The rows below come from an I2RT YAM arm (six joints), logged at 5 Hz.
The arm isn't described. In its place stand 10 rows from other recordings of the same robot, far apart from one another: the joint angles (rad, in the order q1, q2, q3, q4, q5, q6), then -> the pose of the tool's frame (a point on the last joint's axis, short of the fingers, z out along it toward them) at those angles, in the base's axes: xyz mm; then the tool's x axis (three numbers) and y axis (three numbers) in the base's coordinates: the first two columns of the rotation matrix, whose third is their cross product.
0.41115, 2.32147, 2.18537, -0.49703, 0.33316, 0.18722 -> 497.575 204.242 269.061 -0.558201 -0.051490 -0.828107 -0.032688 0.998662 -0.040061
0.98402, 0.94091, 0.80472, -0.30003, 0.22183, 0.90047 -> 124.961 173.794 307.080 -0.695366 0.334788 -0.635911 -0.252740 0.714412 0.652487
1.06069, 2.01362, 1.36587, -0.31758, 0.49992, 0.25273 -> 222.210 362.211 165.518 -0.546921 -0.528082 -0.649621 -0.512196 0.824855 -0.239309
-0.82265, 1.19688, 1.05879, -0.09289, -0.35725, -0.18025 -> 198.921 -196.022 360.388 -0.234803 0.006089 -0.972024 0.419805 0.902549 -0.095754
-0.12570, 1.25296, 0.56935, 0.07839, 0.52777, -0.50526 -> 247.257 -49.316 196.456 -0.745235 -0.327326 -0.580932 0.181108 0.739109 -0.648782
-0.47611, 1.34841, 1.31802, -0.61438, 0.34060, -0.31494 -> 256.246 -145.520 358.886 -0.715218 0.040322 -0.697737 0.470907 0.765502 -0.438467
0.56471, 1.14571, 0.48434, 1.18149, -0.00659, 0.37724 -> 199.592 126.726 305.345 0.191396 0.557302 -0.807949 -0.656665 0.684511 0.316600
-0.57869, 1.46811, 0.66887, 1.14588, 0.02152, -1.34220 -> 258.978 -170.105 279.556 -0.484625 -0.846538 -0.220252 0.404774 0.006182 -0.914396
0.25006, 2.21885, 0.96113, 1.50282, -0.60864, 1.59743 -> 394.170 121.681 134.410 -0.746436 0.655818 -0.112854 -0.215305 -0.077540 0.973464
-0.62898, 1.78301, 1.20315, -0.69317, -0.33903, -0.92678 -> 285.936 -193.392 184.695 -0.844743 -0.318058 -0.430404 -0.332440 0.942110 -0.043724
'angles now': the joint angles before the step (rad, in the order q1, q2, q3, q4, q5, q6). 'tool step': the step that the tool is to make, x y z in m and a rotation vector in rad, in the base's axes. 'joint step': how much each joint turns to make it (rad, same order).
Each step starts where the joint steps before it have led.
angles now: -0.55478, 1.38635, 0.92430, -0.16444, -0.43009, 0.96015
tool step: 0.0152, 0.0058, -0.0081, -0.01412, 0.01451, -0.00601
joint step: 0.04683, 0.04817, 0.00823, 0.04104, 0.05426, 0.01645
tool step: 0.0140, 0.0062, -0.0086, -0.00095, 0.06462, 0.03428
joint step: 0.04013, 0.05808, 0.03928, -0.04586, 0.02365, -0.02254
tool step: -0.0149, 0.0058, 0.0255, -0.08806, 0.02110, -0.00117
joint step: 0.00136, -0.08710, 0.03012, -0.11861, 0.05812, -0.06992
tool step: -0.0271, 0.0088, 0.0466, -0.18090, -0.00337, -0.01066
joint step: -0.00248, -0.13922, 0.06373, -0.14805, 0.10513, -0.12445
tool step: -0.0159, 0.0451, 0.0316, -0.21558, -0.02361, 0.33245
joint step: 0.12462, -0.11965, 0.03420, -0.10813, -0.06235, -0.28040
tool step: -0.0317, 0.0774, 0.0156, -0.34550, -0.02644, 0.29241
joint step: 0.34794, -0.16627, -0.03089, -0.08617, 0.22474, -0.25654
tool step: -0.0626, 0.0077, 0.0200, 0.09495, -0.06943, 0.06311
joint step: 0.03890, -0.21479, 0.00007, -0.13902, -0.06629, 0.07011
